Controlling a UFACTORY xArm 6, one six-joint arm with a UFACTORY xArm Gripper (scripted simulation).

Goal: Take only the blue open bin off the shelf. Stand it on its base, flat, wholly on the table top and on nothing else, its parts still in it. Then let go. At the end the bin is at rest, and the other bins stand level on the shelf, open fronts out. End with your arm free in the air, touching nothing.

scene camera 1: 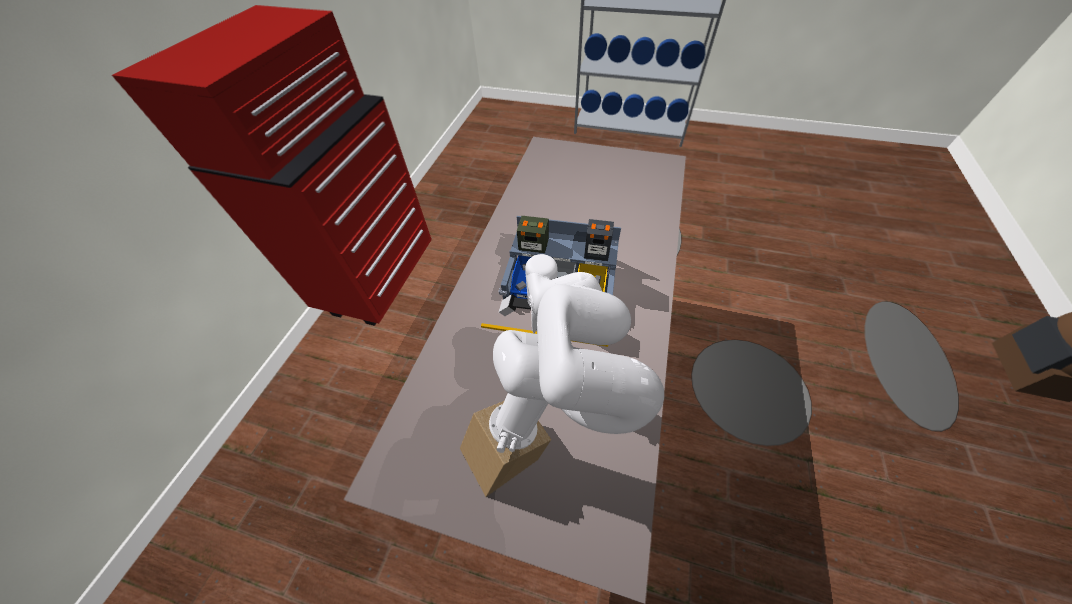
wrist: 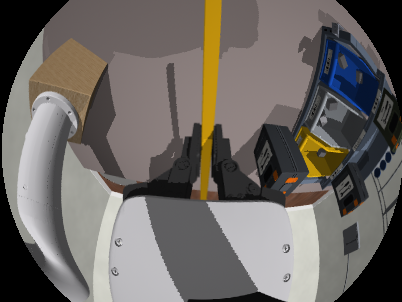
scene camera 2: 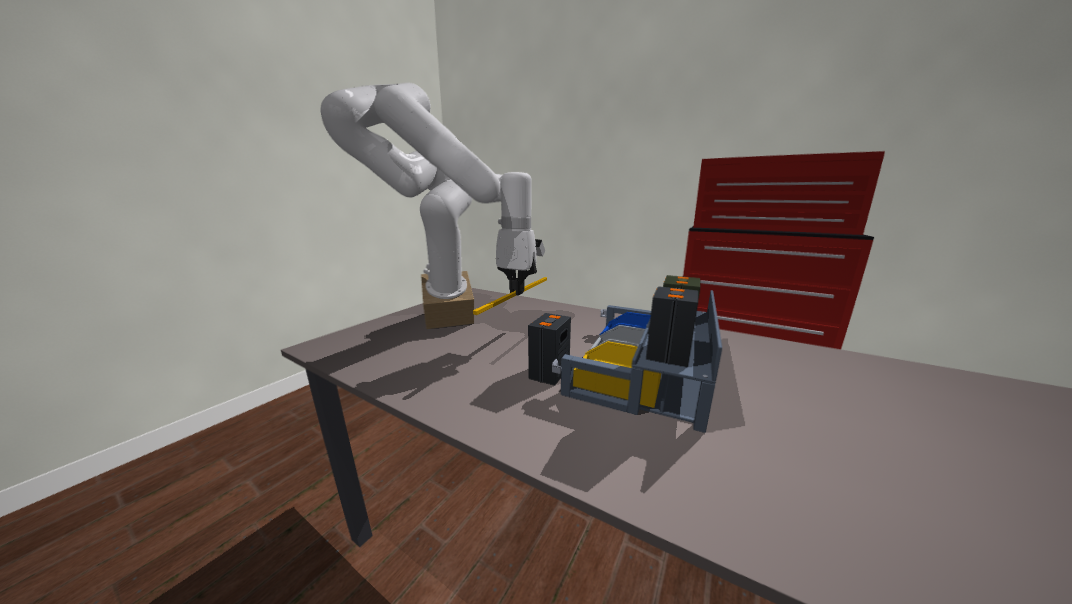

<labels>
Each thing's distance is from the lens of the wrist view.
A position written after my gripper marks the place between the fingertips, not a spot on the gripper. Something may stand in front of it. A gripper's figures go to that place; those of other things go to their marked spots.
my gripper [wrist: 207, 135]: 14 cm
grey bin [wrist: 343, 128]: 47 cm
</labels>
